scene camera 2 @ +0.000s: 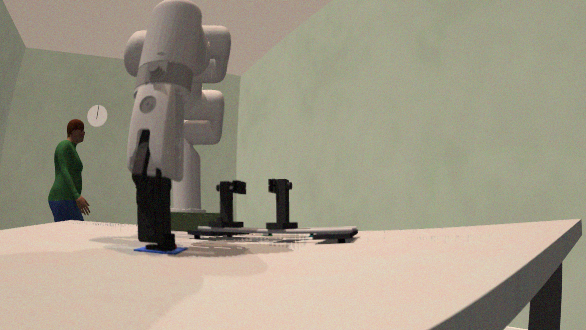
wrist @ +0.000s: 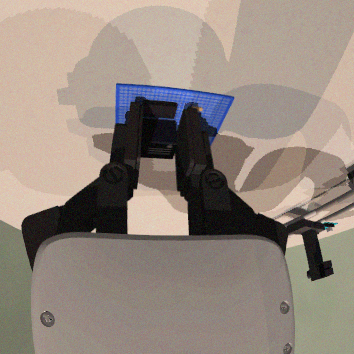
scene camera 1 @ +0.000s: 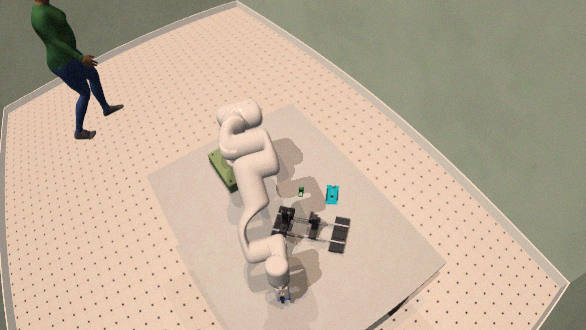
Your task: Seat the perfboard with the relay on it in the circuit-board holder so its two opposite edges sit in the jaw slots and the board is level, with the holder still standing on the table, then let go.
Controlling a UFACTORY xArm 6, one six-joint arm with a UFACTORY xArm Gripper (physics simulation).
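Note:
The blue perfboard lies flat at table level, under the fingers. Its black relay stands between them. My gripper points down and is shut on the relay, with one finger against each side; the fingers hide parts of the board and its small components. The circuit-board holder stands upright on the table, apart from the board, with two black jaw posts on rails. In the wrist view part of it shows at the right edge.
A teal piece and a small green piece lie beyond the holder. The green base block is under the arm. The table's edge shows at the right in scene camera 2. A person stands beyond the table.

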